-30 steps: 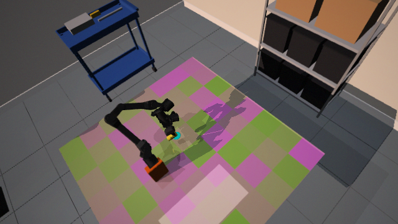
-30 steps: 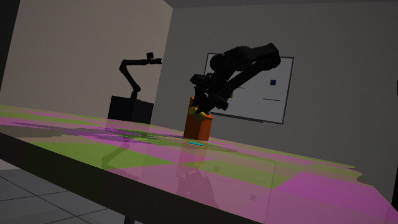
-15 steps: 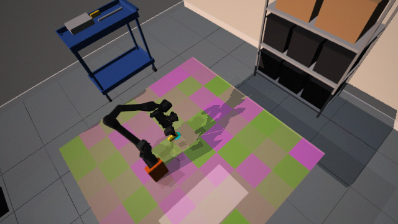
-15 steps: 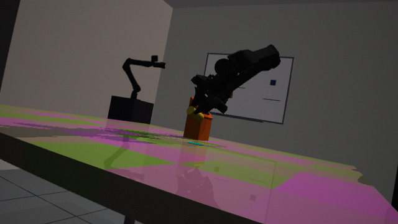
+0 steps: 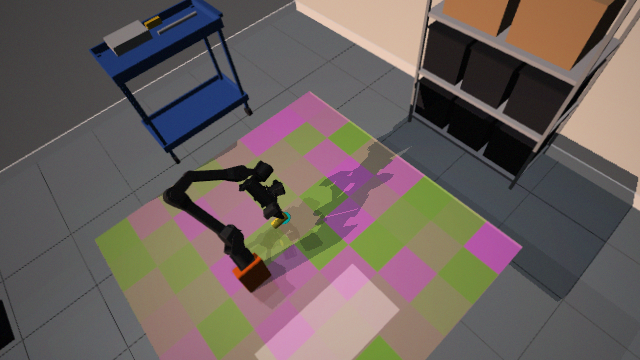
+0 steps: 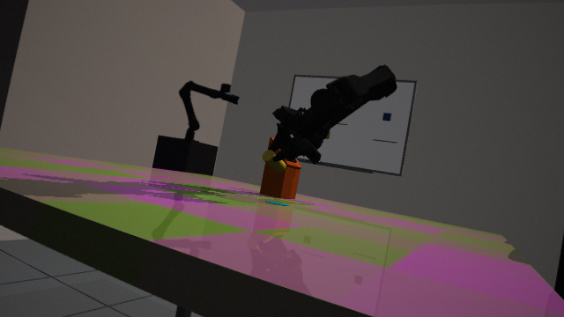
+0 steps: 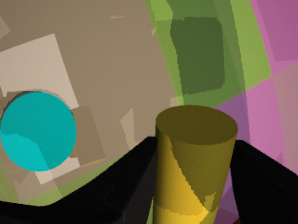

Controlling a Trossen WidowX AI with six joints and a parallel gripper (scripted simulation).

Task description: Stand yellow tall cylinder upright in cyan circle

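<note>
Now: the cyan circle 110 mm below my gripper tip, 50 mm to the left of it and 20 mm ahead of it. Round my gripper tip: yellow cylinder: 20 mm behind, 10 mm below.
</note>
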